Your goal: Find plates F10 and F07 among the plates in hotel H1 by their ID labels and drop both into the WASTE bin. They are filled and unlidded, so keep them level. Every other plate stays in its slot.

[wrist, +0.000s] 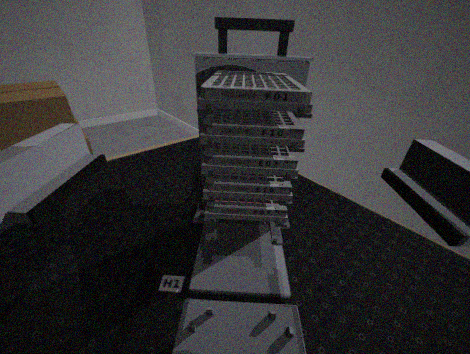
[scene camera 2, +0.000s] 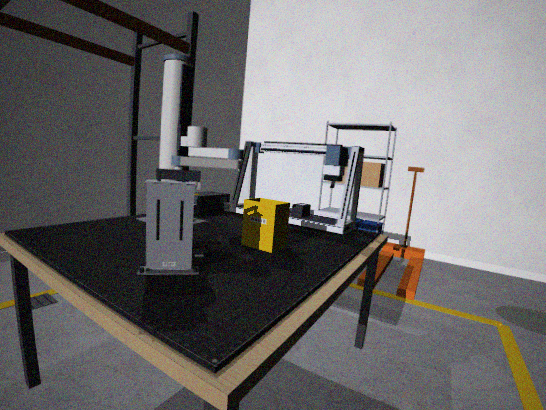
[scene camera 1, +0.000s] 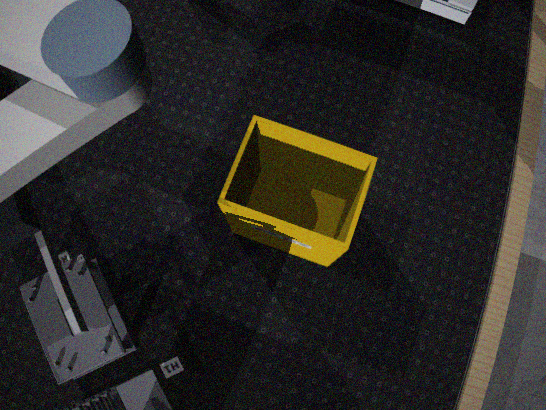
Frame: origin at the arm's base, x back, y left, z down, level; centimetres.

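Where they show: gripper, fingertip midpoint: (wrist: 243, 150) (scene camera 1: 19, 364).
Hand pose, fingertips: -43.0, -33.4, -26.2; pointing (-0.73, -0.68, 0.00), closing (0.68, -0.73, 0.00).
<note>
After its pixels a point has its place, as x, y, z.
Hotel H1 (scene camera 1: 137, 390) {-50.9, -37.2, -2.1} (scene camera 2: 170, 225) {-59.2, -49.1, -16.2} (wrist: 225, 280) {-49.8, -37.8, -2.1} holds a level stack of several plates in the wrist view. Its top plate's label (wrist: 276, 97) {-46.5, -39.7, -27.4} looks like F01. The plate below, F10 (wrist: 272, 132) {-46.5, -39.8, -24.7}, is readable. The third plate (wrist: 275, 163) {-46.1, -40.2, -21.9} has a dim label that could be F07. The fourth plate (wrist: 265, 189) {-46.4, -39.8, -19.1} has a label too dim to read surely; the lowest label is unreadable. My gripper (scene camera 2: 178, 174) (wrist: 243, 150) {-43.0, -33.4, -26.2} is open and empty, its fingers wide apart on either side of the stack in the wrist view. The yellow WASTE bin (scene camera 1: 312, 142) {-64.6, 2.7, -20.3} (scene camera 2: 267, 237) {-69.8, -8.6, -7.3} stands upright; no plate shows inside.
A flat stand with pegs (scene camera 1: 85, 345) {-42.3, -32.7, -7.3} (wrist: 240, 327) {-42.5, -33.9, -7.3} is beside the hotel, with a pale bar above it in scene camera 1. The arm link (scene camera 1: 107, 112) {-46.9, -6.7, -36.0} (scene camera 2: 210, 162) {-41.4, -14.2, -35.7} reaches over the table. A gantry machine (scene camera 2: 295, 147) {-42.4, 62.3, -48.8} stands behind the bin. The table edge (scene camera 1: 500, 280) {-102.4, -1.5, 0.0} is wooden.
</note>
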